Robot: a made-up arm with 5 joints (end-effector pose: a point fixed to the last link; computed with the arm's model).
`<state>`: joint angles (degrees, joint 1 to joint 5).
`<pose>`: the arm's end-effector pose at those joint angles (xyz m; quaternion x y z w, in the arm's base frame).
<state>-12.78 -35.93 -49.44 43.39 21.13</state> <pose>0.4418 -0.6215 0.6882 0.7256 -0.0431 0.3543 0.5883</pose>
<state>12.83 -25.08 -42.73 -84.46 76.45</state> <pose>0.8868 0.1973 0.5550 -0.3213 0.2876 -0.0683 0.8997</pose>
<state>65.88 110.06 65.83 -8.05 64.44</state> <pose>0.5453 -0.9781 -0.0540 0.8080 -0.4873 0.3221 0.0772</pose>
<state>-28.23 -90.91 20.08 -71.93 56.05</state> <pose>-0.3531 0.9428 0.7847 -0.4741 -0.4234 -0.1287 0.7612</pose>
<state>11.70 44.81 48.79 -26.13 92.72</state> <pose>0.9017 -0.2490 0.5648 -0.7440 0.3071 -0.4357 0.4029</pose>
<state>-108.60 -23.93 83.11 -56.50 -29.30</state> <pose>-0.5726 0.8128 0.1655 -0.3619 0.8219 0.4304 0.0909</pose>
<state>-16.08 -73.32 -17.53 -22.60 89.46</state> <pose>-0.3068 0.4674 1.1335 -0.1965 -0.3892 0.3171 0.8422</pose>
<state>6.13 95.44 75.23 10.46 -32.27</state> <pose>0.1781 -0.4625 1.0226 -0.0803 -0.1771 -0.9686 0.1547</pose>
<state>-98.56 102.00 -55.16 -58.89 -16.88</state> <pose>-0.4130 -0.4283 -0.5770 -0.9375 0.3255 0.0325 0.1186</pose>
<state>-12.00 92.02 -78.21 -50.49 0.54</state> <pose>-0.9018 -0.6671 0.2758 0.7183 -0.2602 -0.5989 0.2400</pose>
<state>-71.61 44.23 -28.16 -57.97 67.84</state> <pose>-0.8378 -0.4093 0.9314 0.1902 -0.3398 -0.7028 0.5954</pose>
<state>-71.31 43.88 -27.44 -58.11 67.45</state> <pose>-0.8317 -0.4075 0.9399 0.1878 -0.3349 -0.7061 0.5949</pose>
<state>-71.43 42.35 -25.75 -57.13 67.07</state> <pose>-0.8304 -0.3813 0.9549 0.1779 -0.3416 -0.7064 0.5939</pose>
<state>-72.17 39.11 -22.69 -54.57 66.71</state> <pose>-0.8359 -0.3182 0.9764 0.1570 -0.3652 -0.7013 0.5918</pose>
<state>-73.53 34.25 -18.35 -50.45 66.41</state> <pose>-0.8479 -0.2159 0.9960 0.1250 -0.4061 -0.6889 0.5873</pose>
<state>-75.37 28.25 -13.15 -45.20 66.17</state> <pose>-0.8640 -0.0825 1.0011 0.0846 -0.4595 -0.6682 0.5790</pose>
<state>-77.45 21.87 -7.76 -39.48 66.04</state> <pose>-0.8804 0.0639 0.9822 0.0404 -0.5179 -0.6398 0.5664</pose>
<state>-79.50 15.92 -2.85 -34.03 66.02</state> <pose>-0.8937 0.2007 0.9405 -0.0020 -0.5723 -0.6076 0.5507</pose>
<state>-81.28 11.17 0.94 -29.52 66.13</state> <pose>-0.9031 0.3076 0.8883 -0.0366 -0.6161 -0.5771 0.5348</pose>
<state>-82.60 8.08 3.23 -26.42 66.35</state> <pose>-0.9098 0.3750 0.8427 -0.0595 -0.6457 -0.5539 0.5222</pose>
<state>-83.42 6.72 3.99 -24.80 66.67</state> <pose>-0.9159 0.4041 0.8138 -0.0699 -0.6616 -0.5405 0.5150</pose>
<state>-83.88 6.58 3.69 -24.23 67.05</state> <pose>-0.9224 0.4078 0.7997 -0.0712 -0.6683 -0.5348 0.5122</pose>
